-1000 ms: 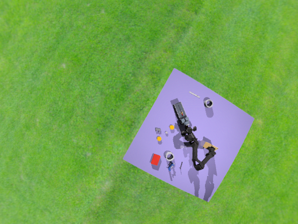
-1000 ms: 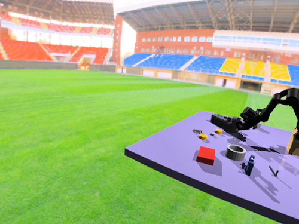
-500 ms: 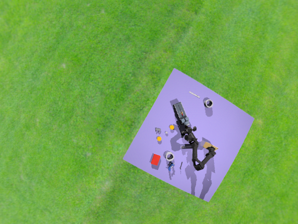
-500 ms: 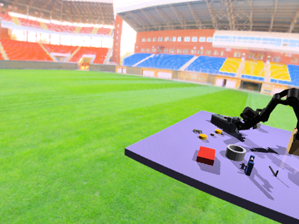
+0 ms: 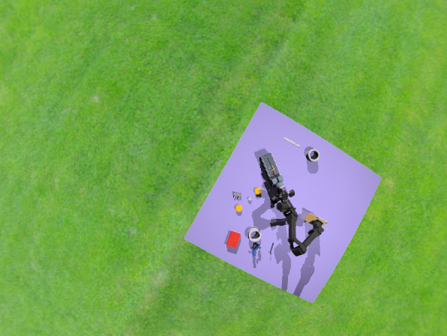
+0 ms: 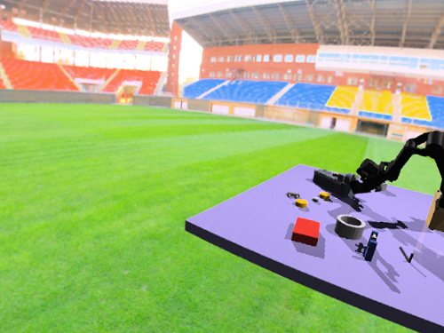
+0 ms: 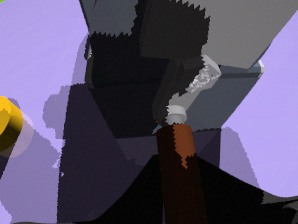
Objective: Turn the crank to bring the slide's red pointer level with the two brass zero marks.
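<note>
My gripper tip is 120 mm short of the red pointer, 80 mm to the left of it and 50 mm below it. The rest, counted from my gripper tip: brown crank handle: 30 mm above, 10 mm to the left, 10 mm behind; white bar: 390 mm to the right, 120 mm ahead, 30 mm below; small grey bracket: 240 mm ahead, 230 mm to the left, 30 mm below.
</note>
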